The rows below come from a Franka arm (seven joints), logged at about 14 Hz.
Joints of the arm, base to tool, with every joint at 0 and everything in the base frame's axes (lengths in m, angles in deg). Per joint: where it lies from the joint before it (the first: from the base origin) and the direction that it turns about. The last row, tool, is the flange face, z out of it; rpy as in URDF.
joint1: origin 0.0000 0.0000 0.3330 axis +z
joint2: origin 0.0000 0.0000 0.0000 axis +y
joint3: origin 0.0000 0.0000 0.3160 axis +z
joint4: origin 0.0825 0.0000 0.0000 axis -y
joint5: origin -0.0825 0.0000 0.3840 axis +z
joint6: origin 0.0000 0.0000 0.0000 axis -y
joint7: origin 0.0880 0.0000 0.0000 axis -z
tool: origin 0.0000 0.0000 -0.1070 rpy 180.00 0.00 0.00
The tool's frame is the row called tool.
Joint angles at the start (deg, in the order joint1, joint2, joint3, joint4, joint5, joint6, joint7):
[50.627 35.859 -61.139 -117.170 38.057 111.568 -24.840]
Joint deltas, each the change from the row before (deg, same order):
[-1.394 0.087 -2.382 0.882 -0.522 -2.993 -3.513]
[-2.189 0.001 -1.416 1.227 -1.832 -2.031 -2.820]
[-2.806 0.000 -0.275 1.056 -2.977 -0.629 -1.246]
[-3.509 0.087 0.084 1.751 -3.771 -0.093 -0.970]
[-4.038 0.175 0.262 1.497 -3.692 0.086 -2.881]
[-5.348 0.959 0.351 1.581 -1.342 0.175 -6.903]
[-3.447 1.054 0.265 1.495 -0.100 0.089 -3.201]
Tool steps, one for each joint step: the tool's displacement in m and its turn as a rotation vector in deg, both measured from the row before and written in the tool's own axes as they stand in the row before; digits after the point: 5 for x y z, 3 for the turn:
[-0.00345 0.02669 -0.01503 0.885 -0.744 -0.898]
[-0.00306 0.02754 -0.01480 -0.298 -0.638 -0.830]
[-0.00318 0.02833 -0.00966 -1.587 -0.808 0.241]
[-0.00212 0.03239 -0.01232 -2.539 -0.556 0.408]
[-0.00535 0.03772 -0.00744 -2.315 -0.926 -0.928]
[-0.00914 0.04724 0.00012 -0.535 -0.338 -3.000]
[-0.00605 0.02838 0.00009 -0.232 0.124 -0.625]

